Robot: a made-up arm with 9 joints. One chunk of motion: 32 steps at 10 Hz.
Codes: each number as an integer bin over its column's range. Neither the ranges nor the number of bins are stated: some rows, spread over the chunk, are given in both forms.
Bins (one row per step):
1: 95 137 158 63 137 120
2: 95 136 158 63 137 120
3: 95 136 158 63 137 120
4: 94 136 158 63 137 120
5: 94 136 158 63 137 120
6: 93 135 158 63 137 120
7: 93 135 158 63 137 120
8: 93 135 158 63 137 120
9: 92 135 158 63 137 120
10: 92 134 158 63 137 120
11: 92 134 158 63 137 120
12: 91 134 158 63 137 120
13: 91 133 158 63 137 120
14: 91 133 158 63 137 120
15: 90 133 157 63 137 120
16: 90 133 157 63 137 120
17: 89 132 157 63 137 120
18: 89 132 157 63 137 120
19: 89 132 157 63 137 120
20: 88 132 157 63 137 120
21: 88 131 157 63 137 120
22: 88 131 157 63 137 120
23: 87 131 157 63 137 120
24: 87 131 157 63 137 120
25: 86 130 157 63 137 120
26: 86 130 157 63 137 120
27: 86 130 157 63 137 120
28: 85 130 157 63 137 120
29: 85 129 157 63 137 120
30: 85 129 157 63 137 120
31: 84 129 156 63 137 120
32: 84 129 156 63 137 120
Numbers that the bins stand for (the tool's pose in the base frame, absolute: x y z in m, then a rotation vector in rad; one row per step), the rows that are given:
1: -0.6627 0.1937 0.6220 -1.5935 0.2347 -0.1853
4: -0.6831 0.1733 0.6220 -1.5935 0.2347 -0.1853
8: -0.7035 0.1529 0.6220 -1.5935 0.2347 -0.1853
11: -0.7239 0.1325 0.6220 -1.5935 0.2347 -0.1853
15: -0.7647 0.1122 0.6016 -1.5935 0.2347 -0.1853
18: -0.7851 0.0918 0.6016 -1.5935 0.2347 -0.1853
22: -0.8055 0.0714 0.6016 -1.5935 0.2347 -0.1853
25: -0.8463 0.0510 0.6016 -1.5935 0.2347 -0.1853
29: -0.8667 0.0306 0.6016 -1.5935 0.2347 -0.1853
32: -0.8871 0.0306 0.5812 -1.5935 0.2347 -0.1853
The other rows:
2: -0.6627 0.1733 0.6220 -1.5935 0.2347 -0.1853
3: -0.6627 0.1733 0.6220 -1.5935 0.2347 -0.1853
5: -0.6831 0.1733 0.6220 -1.5935 0.2347 -0.1853
6: -0.7035 0.1529 0.6220 -1.5935 0.2347 -0.1853
7: -0.7035 0.1529 0.6220 -1.5935 0.2347 -0.1853
9: -0.7239 0.1529 0.6220 -1.5935 0.2347 -0.1853
10: -0.7239 0.1325 0.6220 -1.5935 0.2347 -0.1853
12: -0.7443 0.1325 0.6220 -1.5935 0.2347 -0.1853
13: -0.7443 0.1122 0.6220 -1.5935 0.2347 -0.1853
14: -0.7443 0.1122 0.6220 -1.5935 0.2347 -0.1853
16: -0.7647 0.1122 0.6016 -1.5935 0.2347 -0.1853
17: -0.7851 0.0918 0.6016 -1.5935 0.2347 -0.1853
19: -0.7851 0.0918 0.6016 -1.5935 0.2347 -0.1853
20: -0.8055 0.0918 0.6016 -1.5935 0.2347 -0.1853
21: -0.8055 0.0714 0.6016 -1.5935 0.2347 -0.1853
23: -0.8259 0.0714 0.6016 -1.5935 0.2347 -0.1853
24: -0.8259 0.0714 0.6016 -1.5935 0.2347 -0.1853
26: -0.8463 0.0510 0.6016 -1.5935 0.2347 -0.1853
27: -0.8463 0.0510 0.6016 -1.5935 0.2347 -0.1853
28: -0.8667 0.0510 0.6016 -1.5935 0.2347 -0.1853
30: -0.8667 0.0306 0.6016 -1.5935 0.2347 -0.1853
31: -0.8871 0.0306 0.5812 -1.5935 0.2347 -0.1853

